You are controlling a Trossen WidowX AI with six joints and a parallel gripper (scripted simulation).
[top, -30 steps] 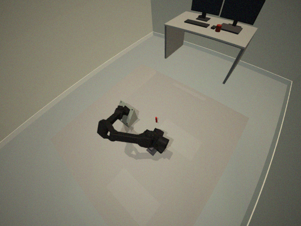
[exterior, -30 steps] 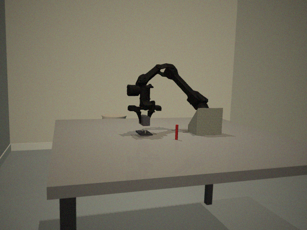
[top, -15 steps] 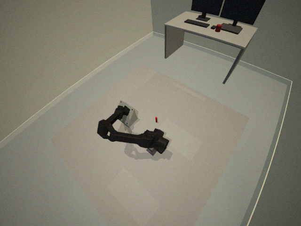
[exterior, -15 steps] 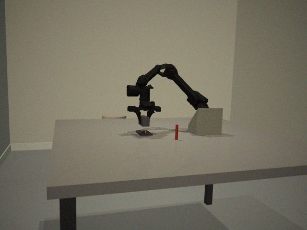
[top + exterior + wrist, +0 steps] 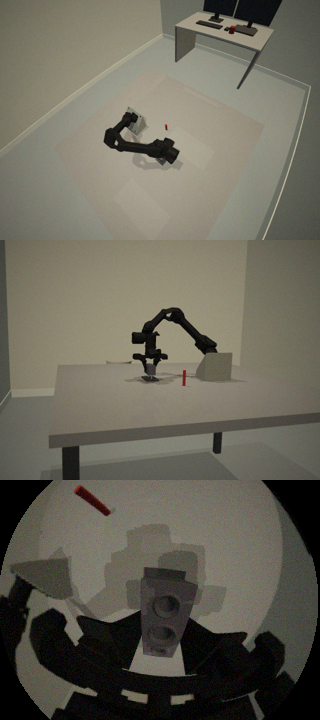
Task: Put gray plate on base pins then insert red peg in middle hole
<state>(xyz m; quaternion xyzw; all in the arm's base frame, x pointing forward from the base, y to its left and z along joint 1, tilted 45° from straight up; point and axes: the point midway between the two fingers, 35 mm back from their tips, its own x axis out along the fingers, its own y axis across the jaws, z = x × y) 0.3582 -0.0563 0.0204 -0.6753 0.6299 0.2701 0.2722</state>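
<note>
Now: gripper tip 3 cm above the dark base. Also, from my gripper tip: red peg (14 cm behind, 18 cm to the left); then gray plate (3 cm above).
</note>
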